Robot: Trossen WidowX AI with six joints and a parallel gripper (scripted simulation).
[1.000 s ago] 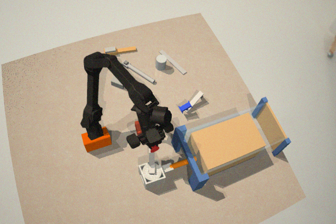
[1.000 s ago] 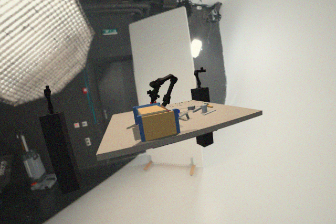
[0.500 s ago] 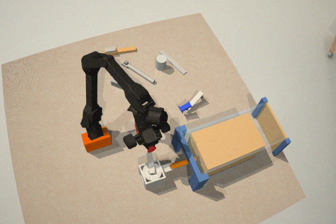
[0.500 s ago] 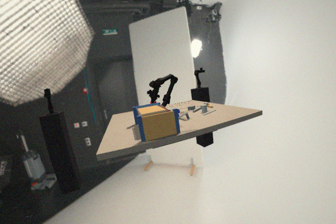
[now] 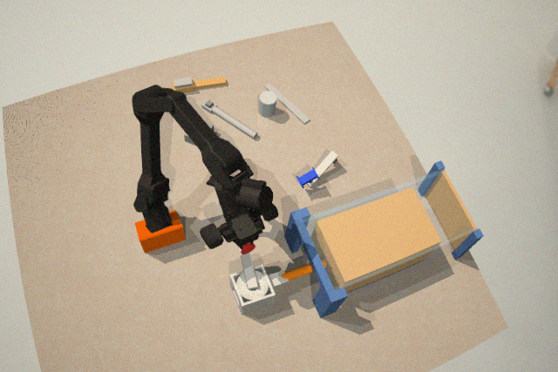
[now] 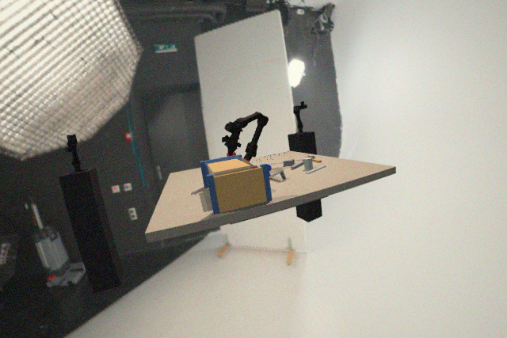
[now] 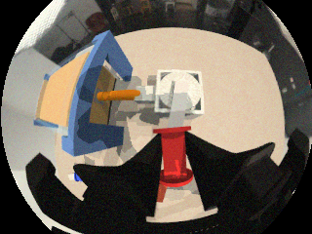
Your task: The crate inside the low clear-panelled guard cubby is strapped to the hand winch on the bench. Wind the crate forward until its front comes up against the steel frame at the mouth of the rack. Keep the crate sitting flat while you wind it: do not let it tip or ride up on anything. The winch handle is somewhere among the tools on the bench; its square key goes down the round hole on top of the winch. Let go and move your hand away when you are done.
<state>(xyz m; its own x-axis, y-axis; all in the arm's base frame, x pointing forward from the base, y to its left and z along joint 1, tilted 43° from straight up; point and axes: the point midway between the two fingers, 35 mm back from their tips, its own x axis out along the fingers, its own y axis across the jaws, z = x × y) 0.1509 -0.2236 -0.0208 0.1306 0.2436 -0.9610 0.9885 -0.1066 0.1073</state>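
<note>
Now: the red-knobbed winch handle 40 mm below my gripper tip, 20 mm to the right of it and 10 mm behind it. Also, from my gripper tip: hand winch (110 mm below, 90 mm to the right, 40 mm behind); blue steel frame (130 mm ahead, 100 mm to the right, 40 mm below); red knob (20 mm to the left, 10 mm below).
</note>
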